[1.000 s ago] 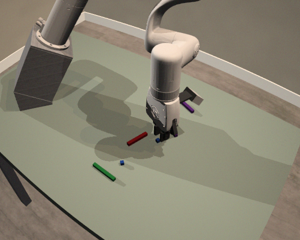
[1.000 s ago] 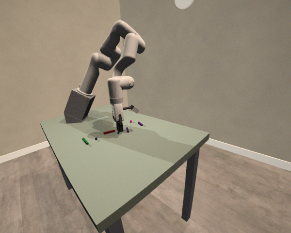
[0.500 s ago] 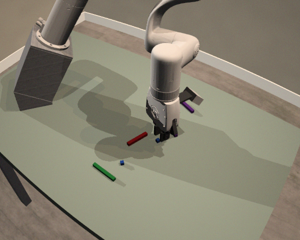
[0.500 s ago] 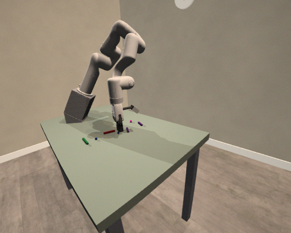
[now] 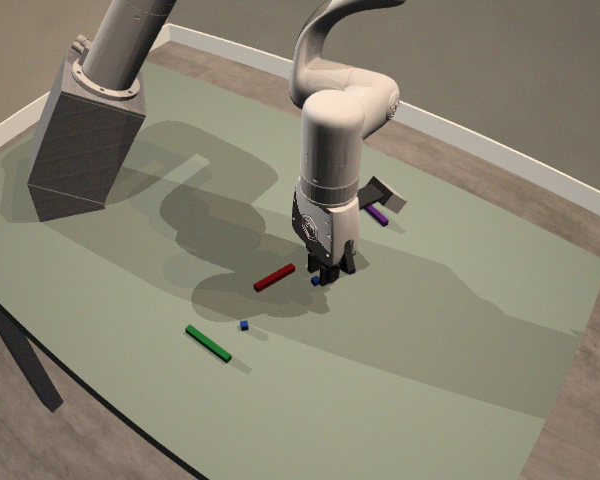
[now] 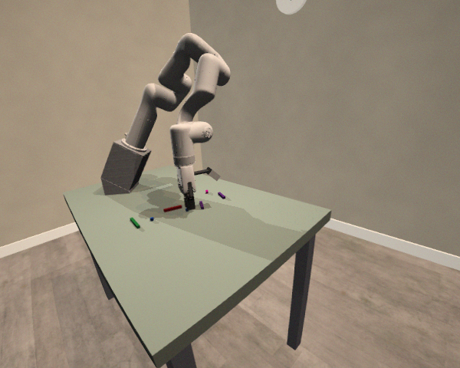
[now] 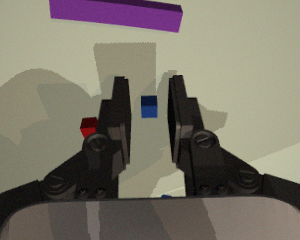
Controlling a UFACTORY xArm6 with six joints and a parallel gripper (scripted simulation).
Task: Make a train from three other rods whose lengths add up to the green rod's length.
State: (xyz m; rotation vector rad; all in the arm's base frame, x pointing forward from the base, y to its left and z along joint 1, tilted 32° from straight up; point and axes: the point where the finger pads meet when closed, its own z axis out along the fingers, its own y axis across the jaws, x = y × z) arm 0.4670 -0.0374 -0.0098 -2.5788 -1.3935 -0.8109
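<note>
The purple rod lies 50 mm to the left of my hand, 30 mm below it and 10 mm ahead of it. The rest, counted from my hand: red rod: 60 mm behind, 40 mm to the right, 30 mm below; then green rod: 190 mm to the right, 80 mm behind, 30 mm below; then magenta rod: 170 mm to the left, 70 mm behind, 30 mm below.
</note>
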